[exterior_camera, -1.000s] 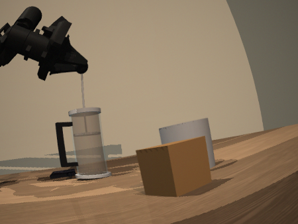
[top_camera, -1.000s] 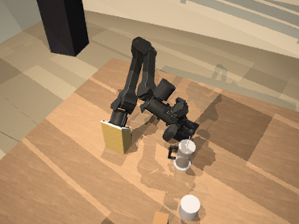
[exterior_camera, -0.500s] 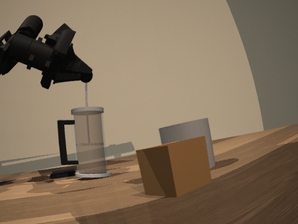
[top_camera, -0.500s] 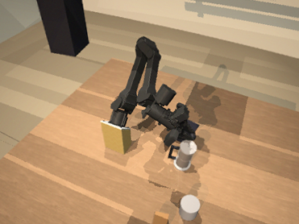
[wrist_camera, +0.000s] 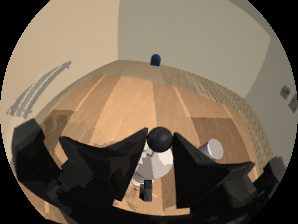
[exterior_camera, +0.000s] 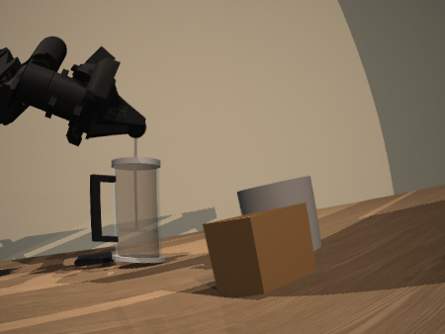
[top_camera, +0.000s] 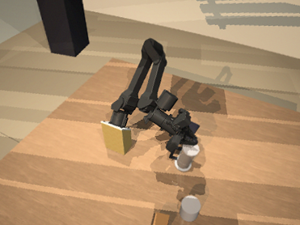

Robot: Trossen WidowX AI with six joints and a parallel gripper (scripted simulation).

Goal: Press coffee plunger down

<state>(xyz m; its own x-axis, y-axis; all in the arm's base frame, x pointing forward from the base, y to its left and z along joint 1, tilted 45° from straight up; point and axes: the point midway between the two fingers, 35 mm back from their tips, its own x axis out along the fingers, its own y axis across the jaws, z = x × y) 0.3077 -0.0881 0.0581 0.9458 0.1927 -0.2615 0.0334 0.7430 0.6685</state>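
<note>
The glass coffee press lies 4 cm behind my gripper tip and 9 cm below it. From my gripper tip the other things lie so: grey cylinder cup (4 cm ahead, 20 cm to the right, 15 cm below).
</note>
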